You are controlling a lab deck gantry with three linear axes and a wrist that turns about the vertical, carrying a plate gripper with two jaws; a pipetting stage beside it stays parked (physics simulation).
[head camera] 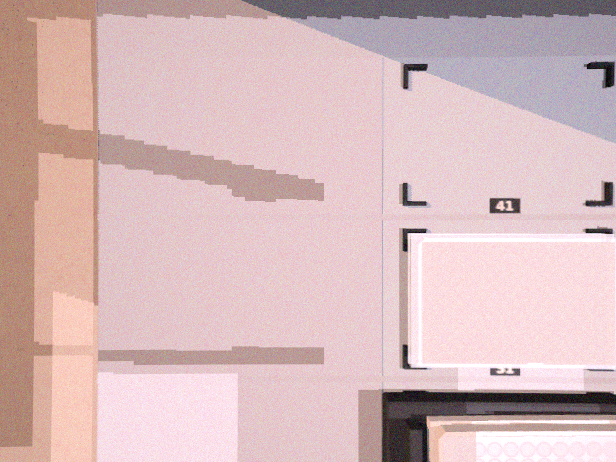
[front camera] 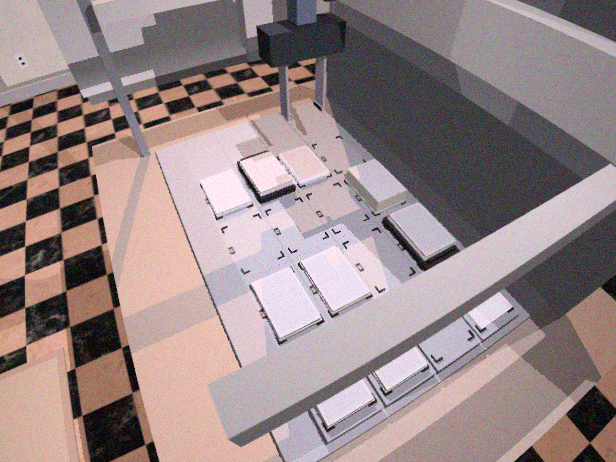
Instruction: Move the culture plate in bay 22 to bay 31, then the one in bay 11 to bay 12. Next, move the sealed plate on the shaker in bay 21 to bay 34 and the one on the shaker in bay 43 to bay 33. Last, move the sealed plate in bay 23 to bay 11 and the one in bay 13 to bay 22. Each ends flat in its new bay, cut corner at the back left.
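Frame: origin at the robot's base, x ahead, y left, z up, level; metres.
Seen in the pictures: gripper, fingertip midpoint: (front camera: 302,112); robot's base, origin of the base link: (front camera: 201,184).
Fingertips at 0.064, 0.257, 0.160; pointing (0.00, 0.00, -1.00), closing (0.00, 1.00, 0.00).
Offsets run from my fingertips to a thing's middle, as dx, dy, dz. "pt": to the spot under its first point.
My gripper (front camera: 303,114) is open and empty, high over the deck's far left end. The culture plate {+0.000, +0.000, -0.153} (front camera: 304,164) (head camera: 512,302) lies flat in bay 31, its cut corner at the back left. A sealed plate {+0.006, -0.108, -0.131} (front camera: 267,172) (head camera: 545,447) sits on the shaker (front camera: 275,194) (head camera: 397,425) in bay 21. Another sealed plate {+0.328, +0.109, -0.131} (front camera: 425,230) sits on the shaker in bay 43. Plates lie in bay 11 {pt +0.012, -0.213, -0.144} (front camera: 226,192), bay 13 {pt +0.334, -0.214, -0.146} (front camera: 286,302) and bay 23 {pt +0.336, -0.108, -0.146} (front camera: 336,279). Bay 22 {pt +0.166, -0.107, -0.160} (front camera: 296,224), bay 12 {pt +0.168, -0.214, -0.161} (front camera: 252,243), bay 33 {pt +0.332, -0.004, -0.161} (front camera: 377,260) and bay 34 {pt +0.549, +0.001, -0.146} (front camera: 452,344) are empty.
A tall block-like object {+0.164, +0.107, -0.139} (front camera: 377,182) stands in bay 42. Bay 41 {pt +0.004, +0.111, -0.160} (front camera: 340,154) (head camera: 500,140) is empty. More plates lie in bay 14 {pt +0.538, -0.215, -0.132} (front camera: 345,402), bay 24 {pt +0.540, -0.107, -0.132} (front camera: 402,369) and bay 44 {pt +0.539, +0.106, -0.138} (front camera: 491,310). A grey beam (front camera: 400,310) crosses the front view.
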